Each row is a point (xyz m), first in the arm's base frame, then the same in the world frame.
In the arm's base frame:
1: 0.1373 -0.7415 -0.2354
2: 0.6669 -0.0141 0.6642
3: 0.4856 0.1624 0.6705
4: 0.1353 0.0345 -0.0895
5: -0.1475 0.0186 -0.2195
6: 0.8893 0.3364 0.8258
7: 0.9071 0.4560 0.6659
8: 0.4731 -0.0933 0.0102
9: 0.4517 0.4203 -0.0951
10: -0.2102 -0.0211 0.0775
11: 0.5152 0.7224 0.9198
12: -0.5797 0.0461 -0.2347
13: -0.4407 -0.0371 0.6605
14: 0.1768 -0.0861 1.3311
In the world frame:
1: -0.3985 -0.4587 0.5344
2: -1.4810 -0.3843 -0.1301
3: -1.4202 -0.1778 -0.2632
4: -0.8161 0.1416 0.2365
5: -0.5350 0.2739 0.2121
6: -1.8833 -0.2254 -0.2367
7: -1.9001 -0.0634 -0.1198
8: -1.0631 -0.1182 0.3454
9: -1.2543 0.3690 0.3089
10: -0.5666 0.1378 -0.0603
11: -1.7959 0.1858 -0.5847
12: -0.1926 0.4442 0.0083
13: -0.5711 -0.0418 -0.6612
14: -1.2770 -0.5616 -0.9156

